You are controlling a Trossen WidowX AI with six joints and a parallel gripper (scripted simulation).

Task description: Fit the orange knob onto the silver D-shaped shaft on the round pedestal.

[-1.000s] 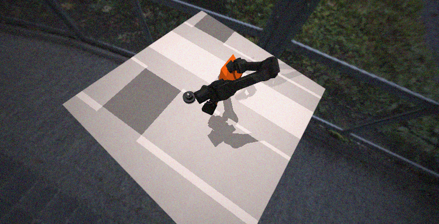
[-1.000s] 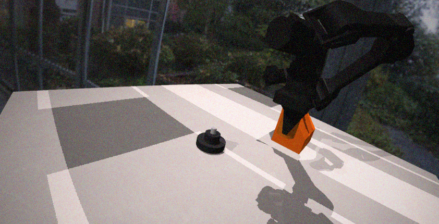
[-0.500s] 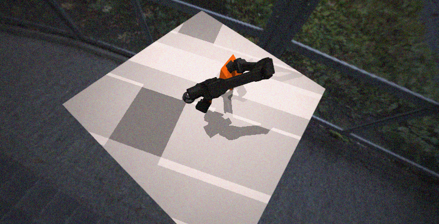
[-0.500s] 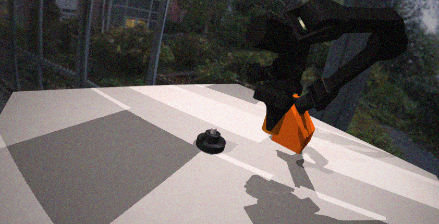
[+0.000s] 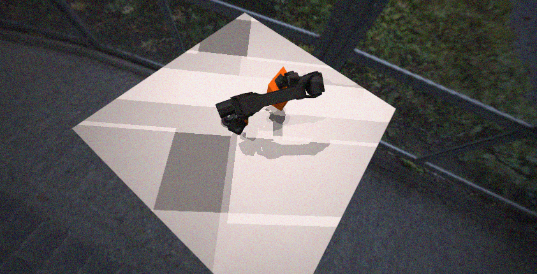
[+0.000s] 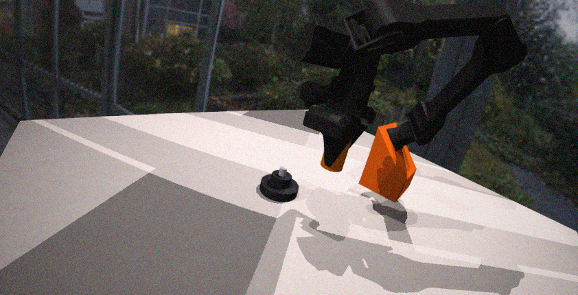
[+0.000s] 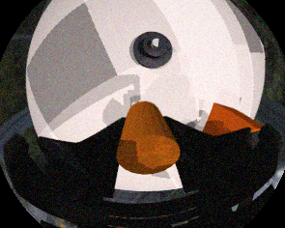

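Right now my gripper tip is 11 cm to the left of the pedestal, 10 cm above it and 1 cm past it. Round my gripper tip: orange knob 4 cm above.
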